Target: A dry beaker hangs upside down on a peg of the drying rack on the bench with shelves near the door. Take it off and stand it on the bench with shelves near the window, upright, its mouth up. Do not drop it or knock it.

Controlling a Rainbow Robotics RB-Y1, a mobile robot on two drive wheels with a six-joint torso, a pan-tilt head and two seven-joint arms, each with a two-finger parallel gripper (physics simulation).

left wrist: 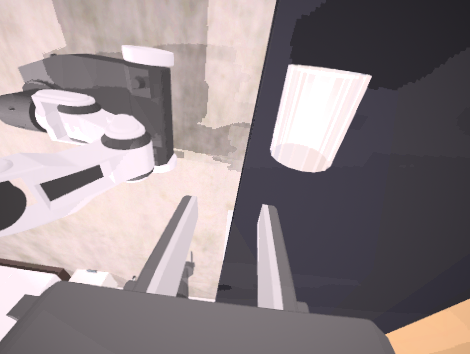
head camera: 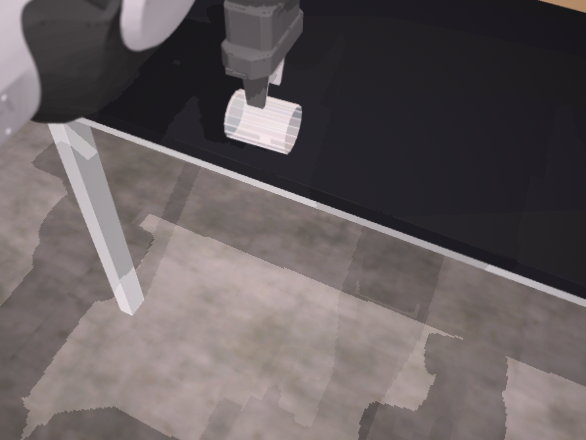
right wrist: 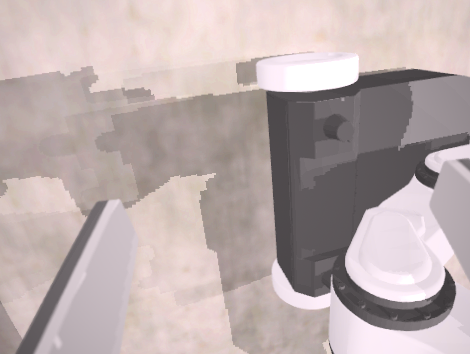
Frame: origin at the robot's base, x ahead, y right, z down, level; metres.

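Seen in the pictures: left gripper, between the fingertips: (left wrist: 228, 210) (head camera: 264, 93); right gripper, between the fingertips: (right wrist: 281, 201).
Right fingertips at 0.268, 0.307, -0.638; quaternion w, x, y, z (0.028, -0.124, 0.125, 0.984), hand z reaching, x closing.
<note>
A point is followed by its place in that frame, as x, y, z.
A clear, ribbed beaker (head camera: 263, 122) {0.456, -0.286, -0.820} (left wrist: 320, 117) {0.474, -0.310, -0.833} lies on its side on the black bench top (head camera: 425, 125) {0.634, -0.094, -0.763} (left wrist: 400, 210) {0.717, -0.167, -0.763}, near the bench's long edge. Which end is its mouth, I cannot tell for sure. My left gripper (head camera: 266, 94) {0.407, -0.260, -0.908} (left wrist: 228, 210) {0.407, -0.260, -0.908} is partly open and empty. In the head view its near fingertip overlaps the beaker's upper side; in the left wrist view the beaker lies beyond the fingertips and to the right, apart from them. My right gripper (right wrist: 281, 201) {0.268, 0.307, -0.638} is wide open and empty, over the floor. The drying rack does not show.
The bench's pale front edge (head camera: 316, 204) {0.467, -0.201, -0.688} runs slantwise, with a white leg (head camera: 102, 215) {0.467, -0.683, -0.404} at the left. My dark wheeled base (left wrist: 157, 110) {0.054, -0.066, -0.191} (right wrist: 320, 200) {0.018, 0.017, -0.191} stands on the floor beside the bench. A light wooden surface (left wrist: 440, 330) {1.246, 0.322, -0.793} shows at the lower right of the left wrist view.
</note>
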